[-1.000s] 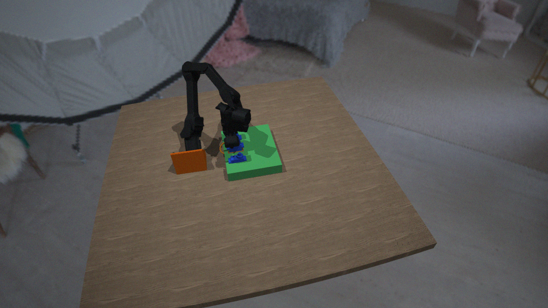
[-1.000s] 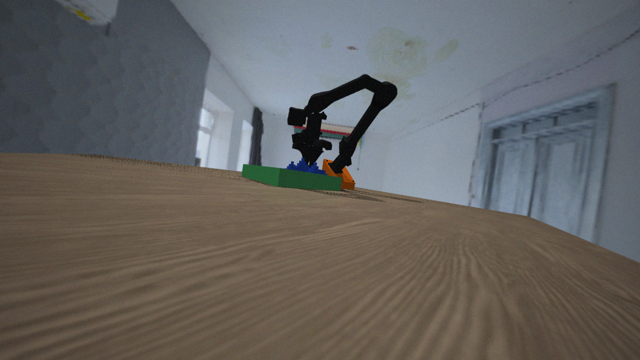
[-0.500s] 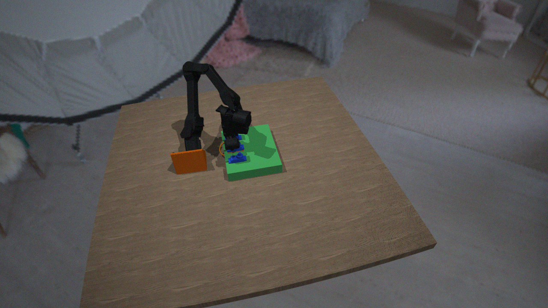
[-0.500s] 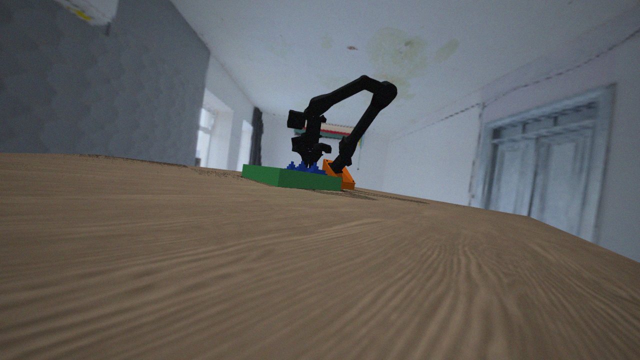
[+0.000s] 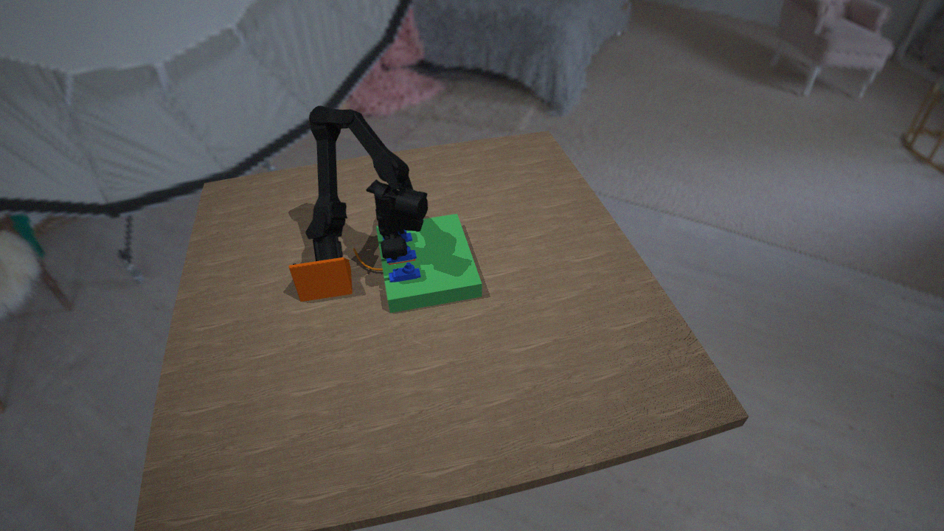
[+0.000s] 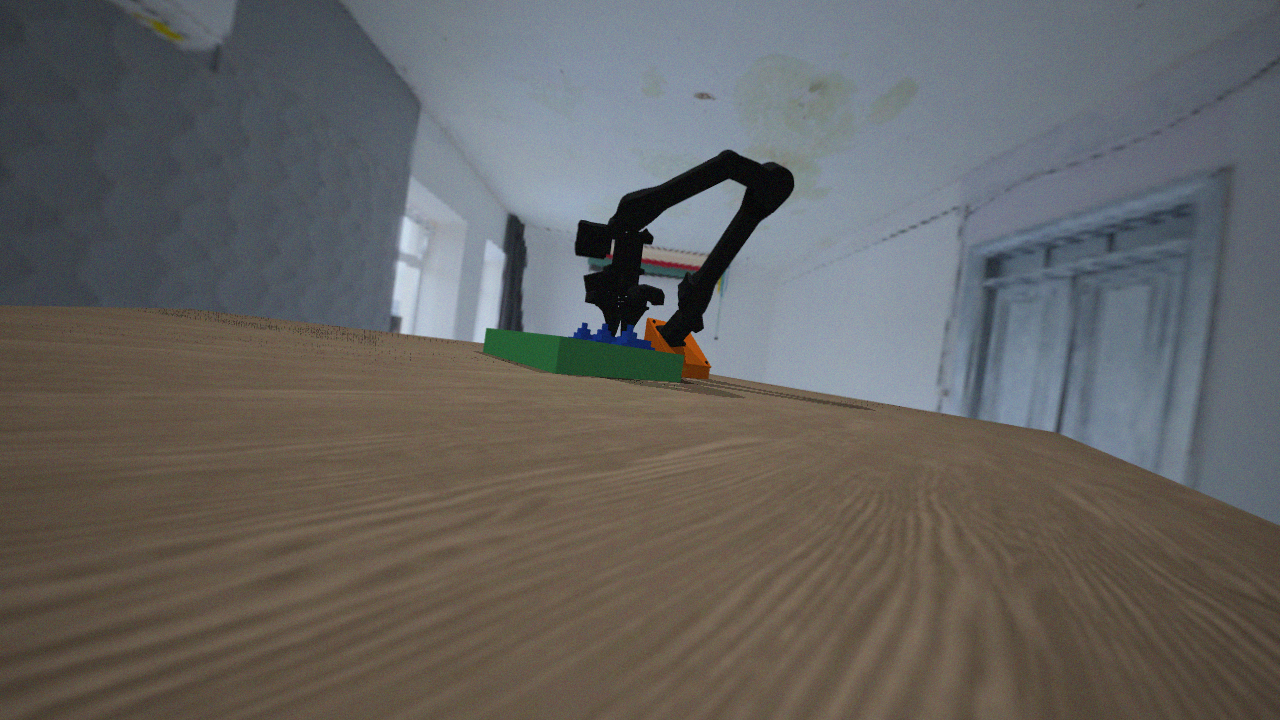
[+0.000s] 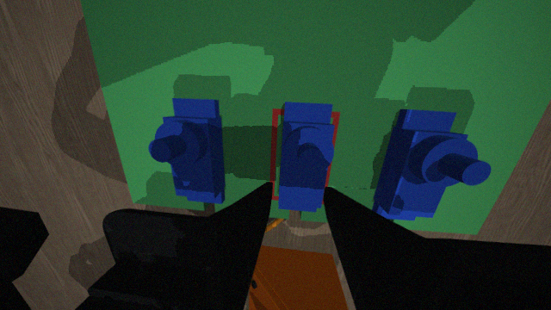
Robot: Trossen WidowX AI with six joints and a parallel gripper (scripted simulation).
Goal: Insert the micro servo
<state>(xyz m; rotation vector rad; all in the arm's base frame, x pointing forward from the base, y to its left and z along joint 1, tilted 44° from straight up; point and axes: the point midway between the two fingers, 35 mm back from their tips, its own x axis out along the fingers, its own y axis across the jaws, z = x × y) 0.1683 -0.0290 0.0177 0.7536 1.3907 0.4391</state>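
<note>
Right now my gripper tip is 120 mm short of the green deck, 40 mm above it and 20 mm to the left of it.
</note>
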